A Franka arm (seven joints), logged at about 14 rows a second.
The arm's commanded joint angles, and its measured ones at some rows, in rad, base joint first. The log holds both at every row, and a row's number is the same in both.
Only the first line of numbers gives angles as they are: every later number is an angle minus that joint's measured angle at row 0.
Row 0, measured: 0.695 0.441 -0.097 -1.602 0.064 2.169 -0.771
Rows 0 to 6, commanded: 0.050 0.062 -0.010 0.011 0.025 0.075 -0.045; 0.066 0.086 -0.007 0.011 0.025 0.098 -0.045; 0.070 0.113 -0.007 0.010 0.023 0.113 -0.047; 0.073 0.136 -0.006 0.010 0.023 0.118 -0.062; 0.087 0.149 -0.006 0.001 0.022 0.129 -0.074; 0.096 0.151 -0.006 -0.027 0.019 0.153 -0.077; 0.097 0.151 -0.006 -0.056 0.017 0.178 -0.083
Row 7, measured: 0.087 0.150 0.001 -0.013 0.000 0.126 -0.047
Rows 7 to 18, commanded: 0.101 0.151 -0.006 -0.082 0.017 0.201 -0.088; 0.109 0.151 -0.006 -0.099 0.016 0.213 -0.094; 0.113 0.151 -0.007 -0.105 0.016 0.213 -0.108; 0.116 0.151 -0.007 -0.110 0.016 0.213 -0.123; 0.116 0.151 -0.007 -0.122 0.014 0.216 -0.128; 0.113 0.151 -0.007 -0.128 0.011 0.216 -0.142; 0.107 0.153 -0.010 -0.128 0.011 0.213 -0.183; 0.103 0.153 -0.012 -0.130 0.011 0.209 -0.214; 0.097 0.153 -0.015 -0.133 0.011 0.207 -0.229; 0.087 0.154 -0.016 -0.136 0.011 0.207 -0.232; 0.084 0.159 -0.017 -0.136 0.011 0.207 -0.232; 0.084 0.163 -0.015 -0.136 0.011 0.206 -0.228
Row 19, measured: 0.089 0.167 -0.016 -0.121 0.000 0.193 -0.206
